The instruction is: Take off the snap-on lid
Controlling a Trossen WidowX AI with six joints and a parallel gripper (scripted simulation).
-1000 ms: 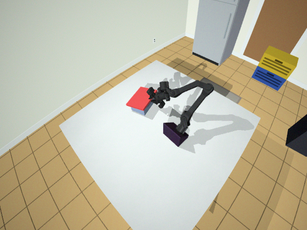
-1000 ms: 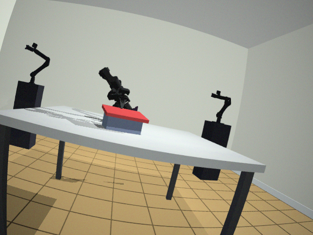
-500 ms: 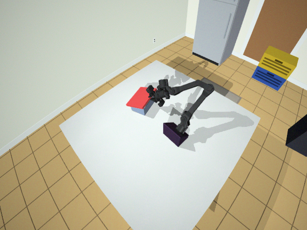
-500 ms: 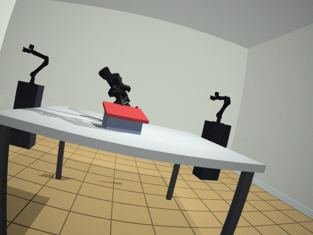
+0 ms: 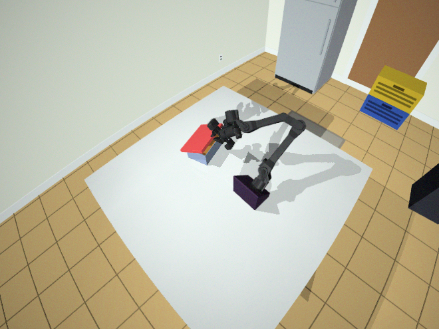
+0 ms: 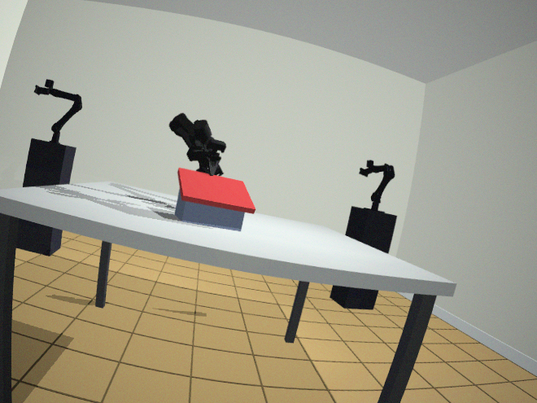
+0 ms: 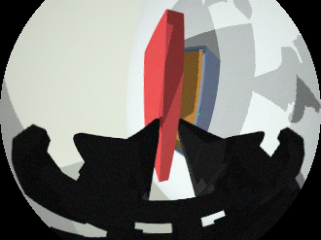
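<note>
The red lid is 70 mm ahead of my gripper tip, 10 mm to the left of it and 30 mm below it. Round my gripper tip: blue-grey storage box: 60 mm ahead, 10 mm to the left, 100 mm below.
</note>
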